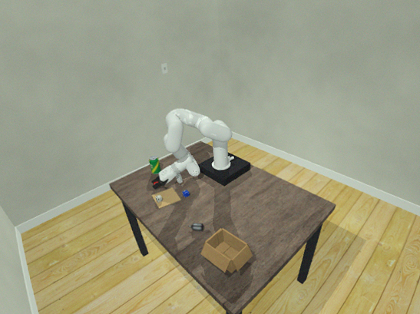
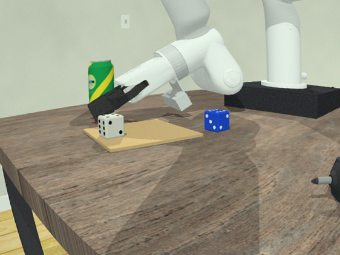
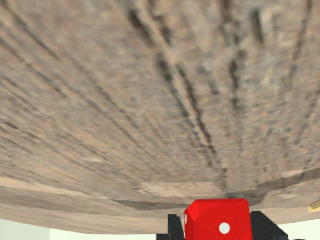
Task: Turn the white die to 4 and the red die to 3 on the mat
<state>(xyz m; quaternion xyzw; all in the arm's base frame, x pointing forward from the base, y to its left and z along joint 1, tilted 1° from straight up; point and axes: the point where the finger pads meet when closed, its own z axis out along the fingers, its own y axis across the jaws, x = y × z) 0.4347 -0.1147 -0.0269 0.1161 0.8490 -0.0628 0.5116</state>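
My hand is 10 mm above the red die. Round my hand: green can: 160 mm to the right, 60 mm behind, 40 mm above; white die: 140 mm to the left, 40 mm ahead, 10 mm below; tan mat: 140 mm to the left, 20 mm below, 10 mm behind.
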